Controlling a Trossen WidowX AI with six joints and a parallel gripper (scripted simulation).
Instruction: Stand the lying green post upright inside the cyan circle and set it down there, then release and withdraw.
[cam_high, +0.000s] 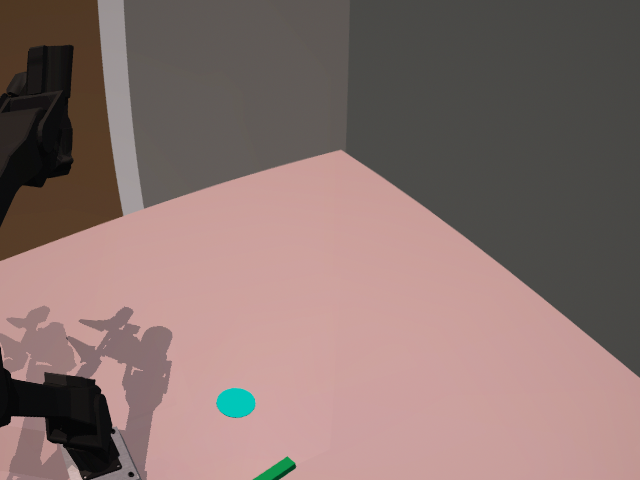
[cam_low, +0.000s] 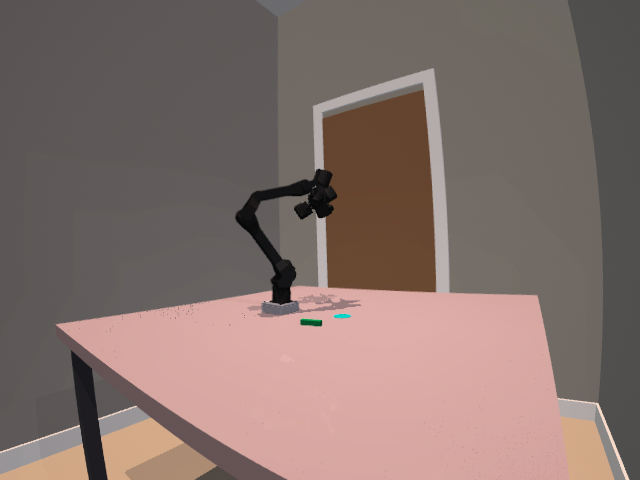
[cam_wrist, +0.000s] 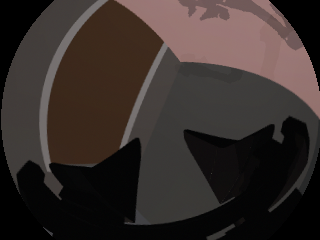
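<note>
Now: gripper tip 41 cm above the green post, 39 cm to the left of it and 25 cm short of it. From my gripper tip the other things lie so: cyan circle: 42 cm below, 27 cm ahead, 25 cm to the right.
</note>
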